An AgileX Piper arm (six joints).
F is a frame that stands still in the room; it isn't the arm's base.
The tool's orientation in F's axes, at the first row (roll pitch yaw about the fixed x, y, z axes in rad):
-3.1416 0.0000 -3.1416
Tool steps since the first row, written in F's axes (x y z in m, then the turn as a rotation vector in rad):
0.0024 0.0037 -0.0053 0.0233 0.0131 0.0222
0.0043 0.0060 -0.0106 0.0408 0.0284 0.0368
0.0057 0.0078 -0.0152 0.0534 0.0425 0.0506
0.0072 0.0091 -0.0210 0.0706 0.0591 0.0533
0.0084 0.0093 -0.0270 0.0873 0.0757 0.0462
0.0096 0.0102 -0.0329 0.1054 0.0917 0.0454
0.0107 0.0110 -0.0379 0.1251 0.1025 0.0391
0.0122 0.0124 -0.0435 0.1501 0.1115 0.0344
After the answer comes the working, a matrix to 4 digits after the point.
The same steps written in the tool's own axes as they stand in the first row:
-0.0024 0.0037 0.0053 -0.0233 0.0131 -0.0222
-0.0043 0.0060 0.0106 -0.0408 0.0284 -0.0368
-0.0057 0.0078 0.0152 -0.0534 0.0425 -0.0506
-0.0072 0.0091 0.0210 -0.0706 0.0591 -0.0533
-0.0084 0.0093 0.0270 -0.0873 0.0757 -0.0462
-0.0096 0.0102 0.0329 -0.1054 0.0917 -0.0454
-0.0107 0.0110 0.0379 -0.1251 0.1025 -0.0391
-0.0122 0.0124 0.0435 -0.1501 0.1115 -0.0344

The tool's axes in the first row as the columns of a matrix, in F's axes (rounded; the answer above uses it unrounded):
-1.0000 0.0000 0.0000
0.0000 1.0000 0.0000
0.0000 0.0000 -1.0000

